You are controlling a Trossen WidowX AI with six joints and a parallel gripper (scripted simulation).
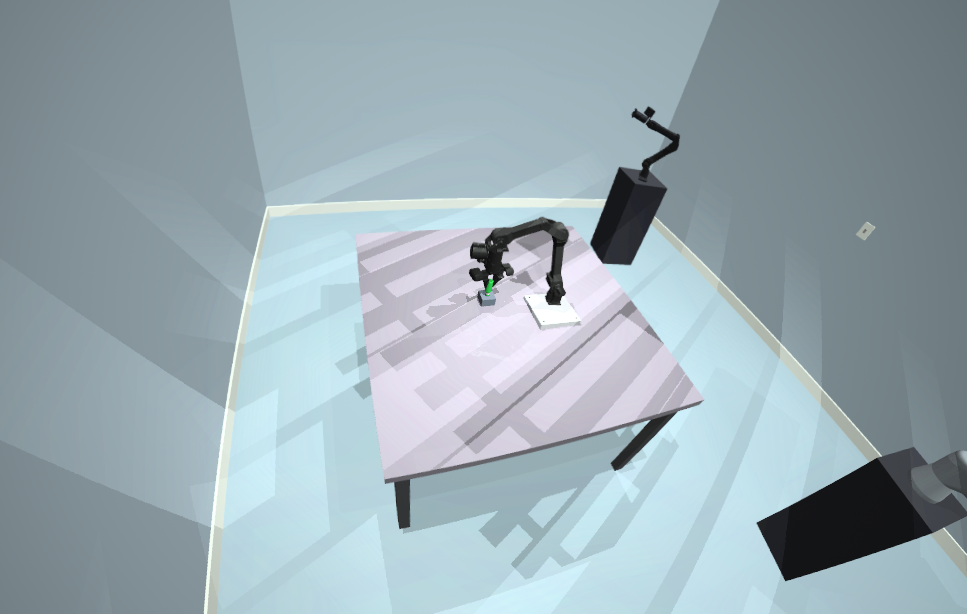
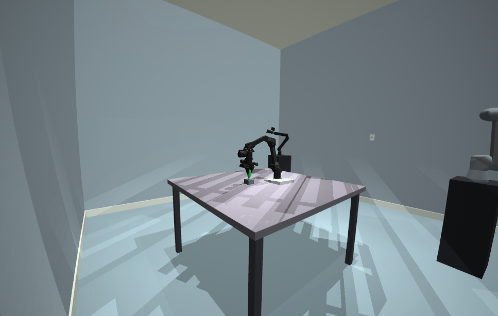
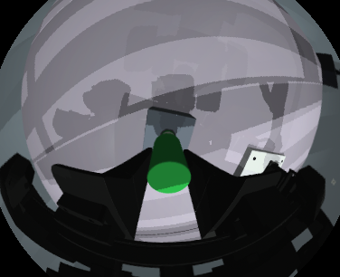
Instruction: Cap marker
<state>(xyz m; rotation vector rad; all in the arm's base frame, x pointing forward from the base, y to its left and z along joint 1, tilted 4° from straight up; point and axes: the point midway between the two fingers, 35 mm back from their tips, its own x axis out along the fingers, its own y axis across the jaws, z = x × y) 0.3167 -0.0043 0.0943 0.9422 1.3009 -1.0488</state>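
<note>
The green marker lies right at my gripper tip. From my gripper tip the other things lie so: green cap: 1 cm above.
</note>
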